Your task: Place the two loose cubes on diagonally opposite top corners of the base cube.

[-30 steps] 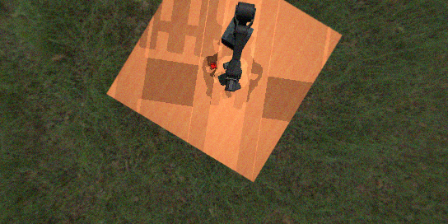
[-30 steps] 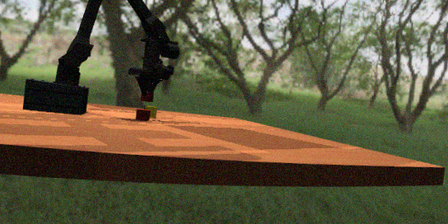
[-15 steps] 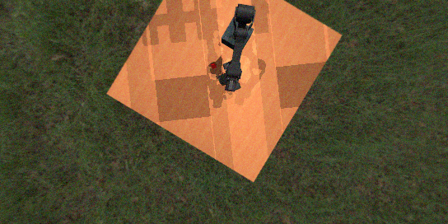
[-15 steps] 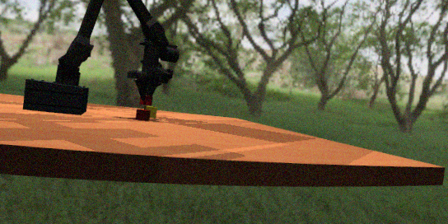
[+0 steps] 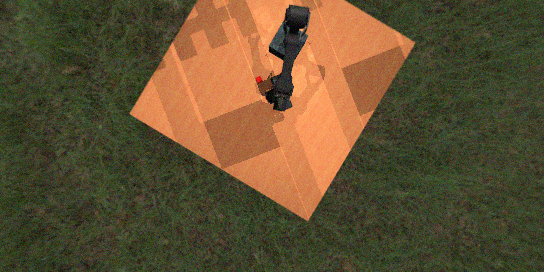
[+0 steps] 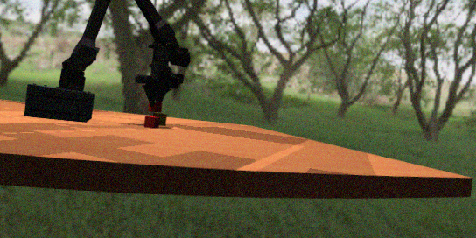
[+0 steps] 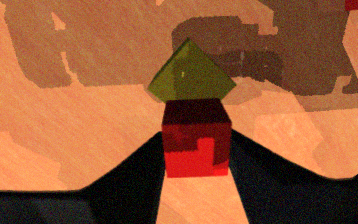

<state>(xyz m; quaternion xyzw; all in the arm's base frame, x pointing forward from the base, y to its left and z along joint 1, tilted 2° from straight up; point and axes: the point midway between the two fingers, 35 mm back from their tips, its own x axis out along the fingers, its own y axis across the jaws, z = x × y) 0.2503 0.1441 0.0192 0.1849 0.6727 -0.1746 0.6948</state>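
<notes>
The red cube lies right at my gripper tip. The rest, counted from my gripper tip: yellow base cube 4 cm below, 2 cm ahead, 1 cm to the right.
</notes>
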